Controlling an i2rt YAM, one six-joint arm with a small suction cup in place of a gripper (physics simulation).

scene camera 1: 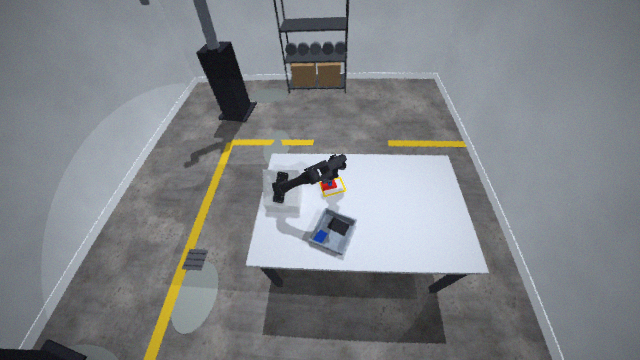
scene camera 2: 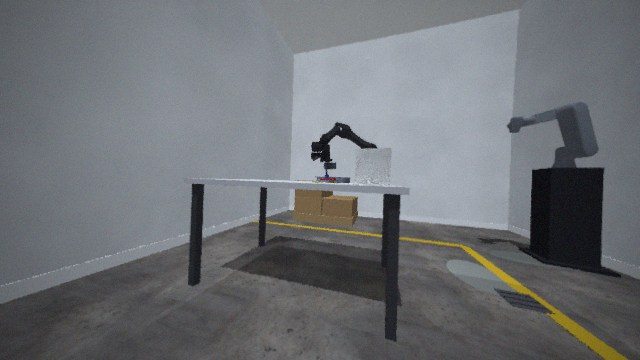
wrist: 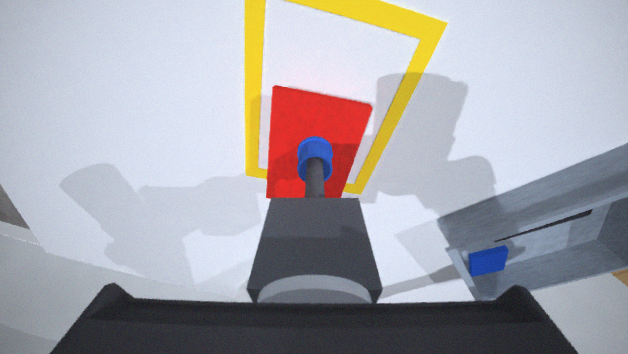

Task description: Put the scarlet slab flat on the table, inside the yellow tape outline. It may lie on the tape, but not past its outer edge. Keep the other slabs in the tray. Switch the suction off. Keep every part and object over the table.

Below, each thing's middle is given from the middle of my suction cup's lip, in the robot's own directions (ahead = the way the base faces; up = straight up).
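Labels:
Scarlet slab [wrist: 296, 114]: 10 mm behind my suction cup, 10 mm below it. Blue slab [wrist: 491, 260]: 390 mm to the right of my suction cup, 10 mm ahead of it, 30 mm below it. Grey tray [scene camera 1: 334, 241]: 350 mm to the right of my suction cup, 80 mm ahead of it, 20 mm below it.

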